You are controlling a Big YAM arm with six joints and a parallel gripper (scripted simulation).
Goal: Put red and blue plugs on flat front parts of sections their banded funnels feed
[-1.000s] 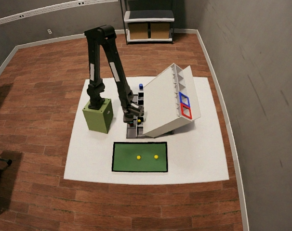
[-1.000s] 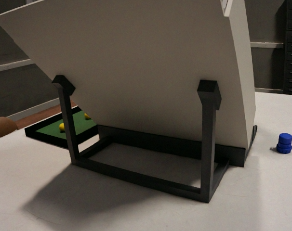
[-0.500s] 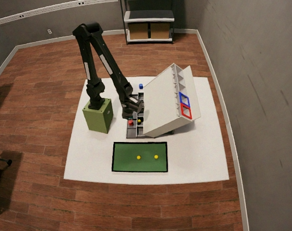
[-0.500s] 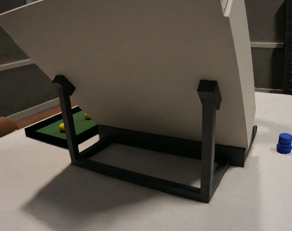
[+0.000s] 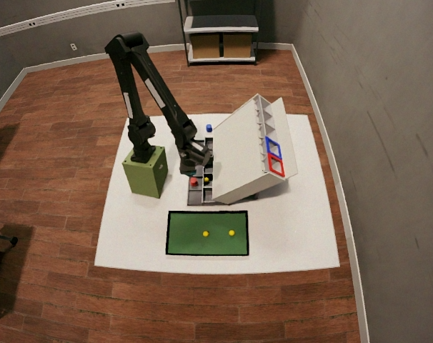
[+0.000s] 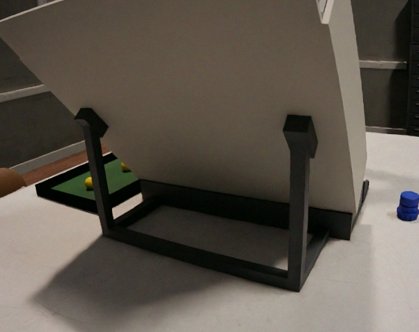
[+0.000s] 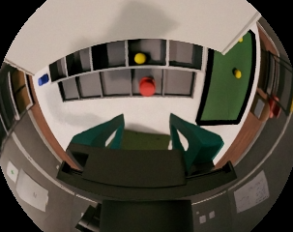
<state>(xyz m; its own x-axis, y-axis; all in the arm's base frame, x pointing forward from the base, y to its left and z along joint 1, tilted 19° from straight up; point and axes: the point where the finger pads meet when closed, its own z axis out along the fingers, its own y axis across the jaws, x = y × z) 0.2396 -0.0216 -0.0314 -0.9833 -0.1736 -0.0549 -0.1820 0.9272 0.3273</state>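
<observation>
Right now my hand is 12 cm short of the green marble tray, 24 cm to the left of it and 14 cm above it. From my hand the other things lie so: dark support leg: 26 cm ahead, 28 cm to the left, 6 cm below; then white slanted cover: 17 cm ahead, 11 cm to the left, 6 cm above.
</observation>
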